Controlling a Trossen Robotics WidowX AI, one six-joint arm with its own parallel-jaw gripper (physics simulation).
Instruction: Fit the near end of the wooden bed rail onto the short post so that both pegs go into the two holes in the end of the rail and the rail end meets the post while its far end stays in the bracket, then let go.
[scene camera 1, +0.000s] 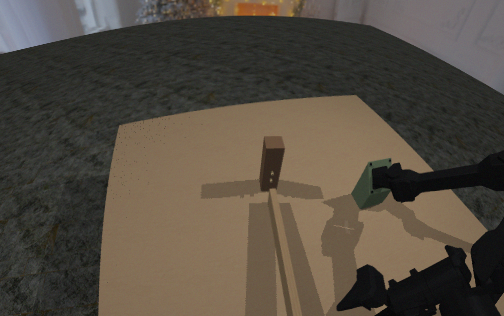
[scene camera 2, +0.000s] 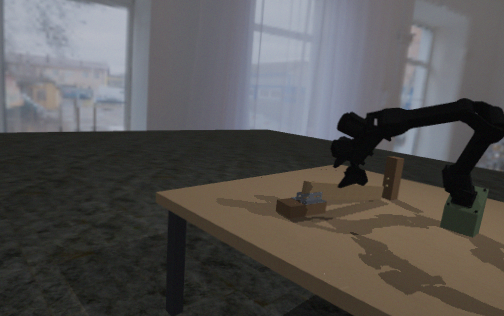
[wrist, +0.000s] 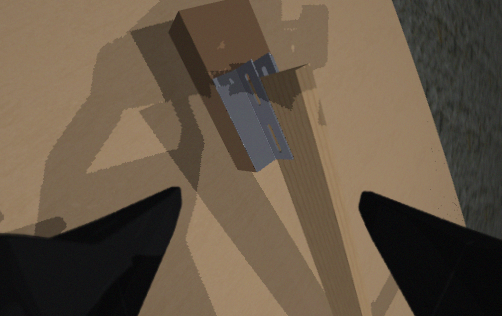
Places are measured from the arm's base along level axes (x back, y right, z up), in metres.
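Pixels of known places: gripper, fingertip midpoint: (scene camera 2: 336, 177) (wrist: 271, 197); arm's base, origin of the base link: (scene camera 1: 379, 177) (scene camera 2: 463, 197).
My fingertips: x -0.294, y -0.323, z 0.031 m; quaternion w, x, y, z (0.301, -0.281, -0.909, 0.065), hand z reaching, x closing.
For each thing: its middle in the pictures, then the offset to it from my fingertips. "spot": a spot on its surface instead. Level surfaces: height alone.
- wooden bed rail, body centre: (wrist: 332, 253) (scene camera 1: 284, 261) (scene camera 2: 346, 191) dx -0.065, dy +0.178, dz -0.089 m
- metal bracket, body centre: (wrist: 264, 112) (scene camera 2: 308, 199) dx -0.093, dy -0.009, dz -0.103 m
- short post, surface spot: (scene camera 1: 272, 162) spot: dx -0.029, dy +0.436, dz -0.017 m
- brown block, body centre: (wrist: 241, 88) (scene camera 2: 301, 206) dx -0.098, dy -0.040, dz -0.124 m
- table, its level: dz -0.144 m
The wooden bed rail (scene camera 1: 281, 237) (scene camera 2: 350, 191) (wrist: 315, 190) runs from beside the metal bracket (scene camera 2: 312, 199) (wrist: 245, 125) towards the short post (scene camera 1: 272, 162) (scene camera 2: 393, 177). The post stands upright, with two small pegs uncovered on its face. The rail's near end shows low at the post's foot, below the pegs. Its far end is against the bracket's slotted plate; whether it sits inside the channel I cannot tell. My gripper (scene camera 2: 338, 176) (wrist: 271, 197) is open and empty above the rail, nearer the bracket; the rail passes between the fingers in the wrist view.
The bracket is on a brown block (scene camera 2: 291, 208) (wrist: 222, 35) on the table (scene camera 1: 160, 225) (scene camera 2: 240, 220). The arm's green base (scene camera 1: 370, 192) (scene camera 2: 462, 215) stands to the right of the post. The table edge is beyond the rail at the wrist view's right.
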